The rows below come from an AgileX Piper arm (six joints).
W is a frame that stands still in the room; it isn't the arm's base.
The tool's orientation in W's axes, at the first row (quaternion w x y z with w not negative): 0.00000 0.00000 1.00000 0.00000
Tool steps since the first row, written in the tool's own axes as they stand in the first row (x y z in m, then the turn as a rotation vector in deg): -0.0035 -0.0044 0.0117 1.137 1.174 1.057; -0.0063 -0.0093 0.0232 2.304 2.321 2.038; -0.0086 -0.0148 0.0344 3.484 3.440 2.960; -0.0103 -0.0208 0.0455 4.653 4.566 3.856; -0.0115 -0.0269 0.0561 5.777 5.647 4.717; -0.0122 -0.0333 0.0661 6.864 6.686 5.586; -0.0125 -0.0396 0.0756 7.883 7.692 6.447; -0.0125 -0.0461 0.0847 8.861 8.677 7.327; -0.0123 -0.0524 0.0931 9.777 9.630 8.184
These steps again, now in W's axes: 0.0035 -0.0044 -0.0117 -1.137 1.174 -1.057; 0.0063 -0.0093 -0.0232 -2.304 2.321 -2.038; 0.0086 -0.0148 -0.0344 -3.484 3.440 -2.960; 0.0103 -0.0208 -0.0455 -4.653 4.566 -3.856; 0.0115 -0.0269 -0.0561 -5.777 5.647 -4.717; 0.0122 -0.0333 -0.0661 -6.864 6.686 -5.586; 0.0125 -0.0396 -0.0756 -7.883 7.692 -6.447; 0.0125 -0.0461 -0.0847 -8.861 8.677 -7.327; 0.0123 -0.0524 -0.0931 -9.777 9.630 -8.184
